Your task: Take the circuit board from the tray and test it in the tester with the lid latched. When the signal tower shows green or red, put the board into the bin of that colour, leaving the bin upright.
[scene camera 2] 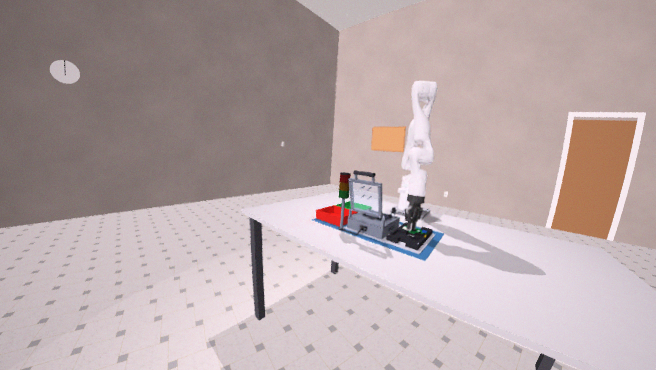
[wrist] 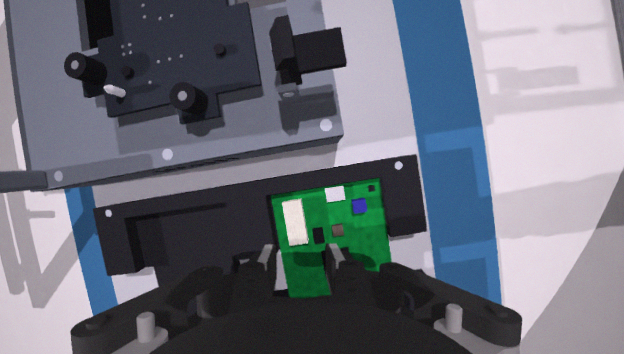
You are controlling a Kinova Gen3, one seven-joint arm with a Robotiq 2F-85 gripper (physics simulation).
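Places are measured from the arm's base along level axes (x ahead, y left, z up), in centimetres.
Pixels of known places: gripper, fingertip midpoint: (scene camera 2: 410,230) (wrist: 301,258).
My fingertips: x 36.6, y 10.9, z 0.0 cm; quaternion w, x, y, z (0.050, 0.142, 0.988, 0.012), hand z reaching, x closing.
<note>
Behind a point stands the place of what it marks.
The green circuit board (scene camera 2: 416,231) {x 35.2, y 13.2, z -0.5 cm} (wrist: 360,235) {x 32.5, y 10.7, z -0.6 cm} lies in the right-hand slot of the black tray (scene camera 2: 400,237) {x 45.9, y 8.7, z -0.8 cm} (wrist: 407,200) {x 29.2, y 9.1, z 0.2 cm}. My gripper (scene camera 2: 413,229) {x 36.6, y 10.9, z 0.0 cm} (wrist: 301,258) {x 36.6, y 10.9, z 0.0 cm} is partly open. In the wrist view its left fingertip is by the board's left edge and its right fingertip covers part of the board. No grip on the board shows. The grey tester (scene camera 2: 372,227) {x 49.7, y -2.6, z 1.9 cm} (wrist: 100,130) {x 44.6, y 0.2, z 3.4 cm} has its lid (scene camera 2: 381,200) {x 51.8, y 0.6, z 14.5 cm} standing upright, open. The signal tower (scene camera 2: 344,185) {x 52.6, y -15.9, z 18.1 cm} shows red, amber and green segments, none clearly lit. The red bin (scene camera 2: 332,215) {x 47.8, y -23.8, z 1.8 cm} and green bin (scene camera 2: 361,206) stand upright behind it.
A black latch (wrist: 320,50) {x 32.4, y 1.4, z 6.6 cm} sticks out from the tester's side. Round posts (wrist: 182,96) {x 38.4, y 0.9, z 5.6 cm} rise from the tester's dark bed. The tester and tray stand on a blue-bordered mat (scene camera 2: 435,245) {x 41.3, y 22.4, z -2.4 cm} (wrist: 450,125) {x 24.0, y 5.4, z -2.4 cm}. The raised lid and tower stand left of my arm in the scene view.
</note>
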